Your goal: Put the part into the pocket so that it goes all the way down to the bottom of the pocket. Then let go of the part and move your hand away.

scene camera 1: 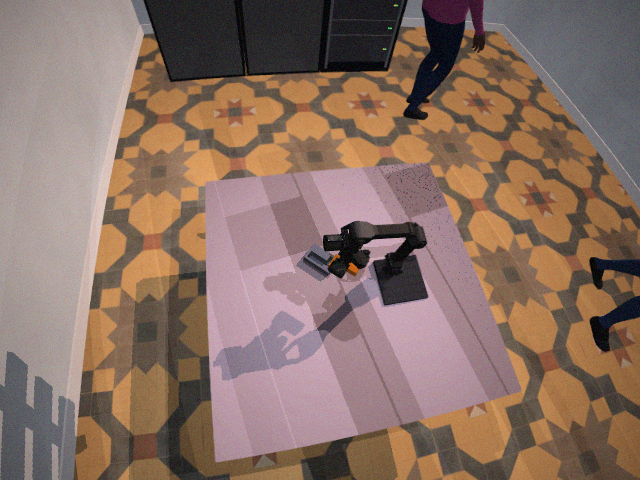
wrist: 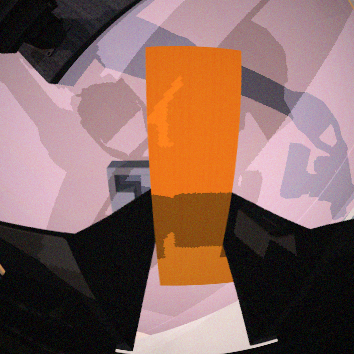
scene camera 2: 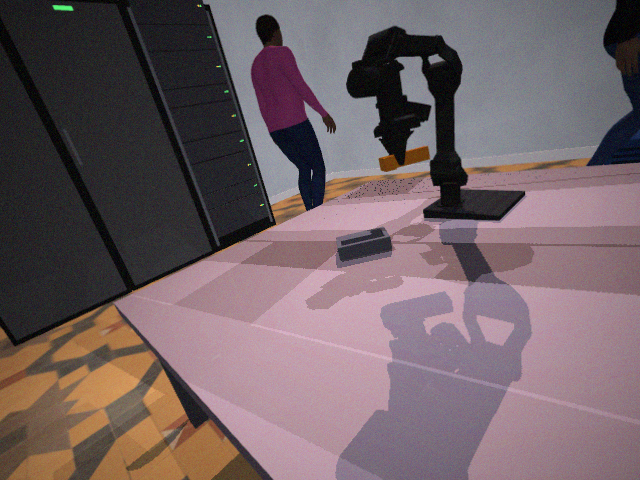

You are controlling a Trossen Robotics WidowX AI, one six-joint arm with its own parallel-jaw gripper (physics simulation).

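Places are measured from the arm's base along level axes (x ahead, y left, z up), in centimetres.
Where they show: gripper, fingertip midpoint: [scene camera 1: 342, 265] [wrist: 186, 195] [scene camera 2: 399, 164]; arm's base, origin of the base link: [scene camera 1: 390, 269] [wrist: 48, 33] [scene camera 2: 450, 203].
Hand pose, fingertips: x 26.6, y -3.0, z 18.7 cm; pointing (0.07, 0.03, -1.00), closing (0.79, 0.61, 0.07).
Things, the pixels of their centre, and the offset from my fingertips. Level surfaces: height alone.
- orange bar-shaped part, body centre: [wrist: 221, 185] [scene camera 2: 405, 158] [scene camera 1: 343, 268] dx +0.4, dy +1.8, dz +1.3 cm
- grey block with the pocket, body centre: [wrist: 137, 201] [scene camera 2: 362, 242] [scene camera 1: 321, 259] dx +2.5, dy -12.9, dz -19.3 cm
- pink table, its level: dz -21.1 cm
The orange bar-shaped part [scene camera 1: 353, 269] [scene camera 2: 417, 155] [wrist: 195, 125] is held across its width between the fingers of my gripper [scene camera 1: 348, 262] [scene camera 2: 401, 161] [wrist: 186, 195], which is shut on it. In the second scene view the part hangs well above the table, slightly tilted. The grey block with the pocket [scene camera 1: 313, 264] [scene camera 2: 364, 251] [wrist: 129, 164] lies on the table, apart from the part. Its pocket opens upward and looks empty in the second scene view. In the wrist view the block is left of the part, partly hidden by the part and the left finger.
The arm's dark base plate [scene camera 1: 405, 287] [scene camera 2: 483, 205] stands on the pink table [scene camera 1: 258, 413] [scene camera 2: 289, 372], to the right of the block in both scene views. Arm shadows fall across the table. Dark cabinets [scene camera 1: 281, 36] [scene camera 2: 175, 129] and walking people are beyond the table.
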